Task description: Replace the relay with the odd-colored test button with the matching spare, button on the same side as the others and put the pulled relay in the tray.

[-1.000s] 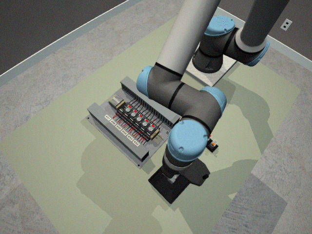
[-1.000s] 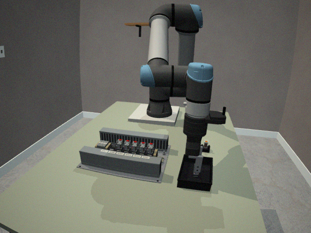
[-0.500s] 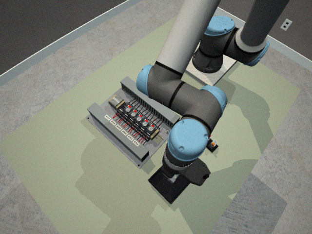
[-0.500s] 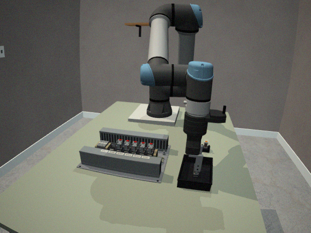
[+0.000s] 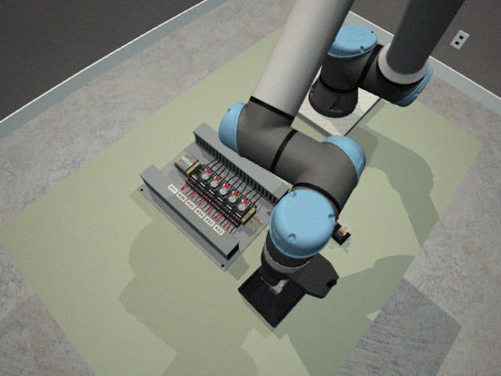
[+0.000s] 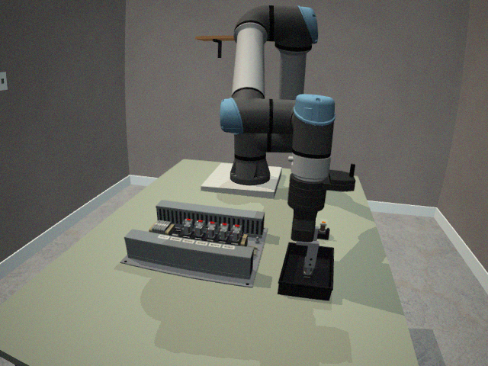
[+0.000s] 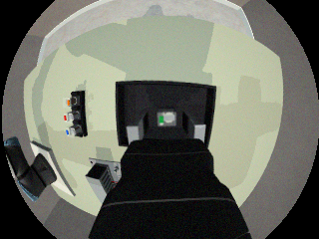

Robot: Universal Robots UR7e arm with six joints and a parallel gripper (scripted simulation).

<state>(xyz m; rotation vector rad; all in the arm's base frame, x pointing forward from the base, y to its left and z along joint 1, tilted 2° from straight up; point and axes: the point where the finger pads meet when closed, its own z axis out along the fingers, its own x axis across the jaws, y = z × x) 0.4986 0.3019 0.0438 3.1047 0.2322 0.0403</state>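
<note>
My hand is 40 mm above the green-button relay. Also, from my hand: orange-button relay 200 mm behind, 10 mm to the left, 40 mm below; black tray 50 mm below; blue-button relay 190 mm behind, 50 mm to the right, 40 mm below.
</note>
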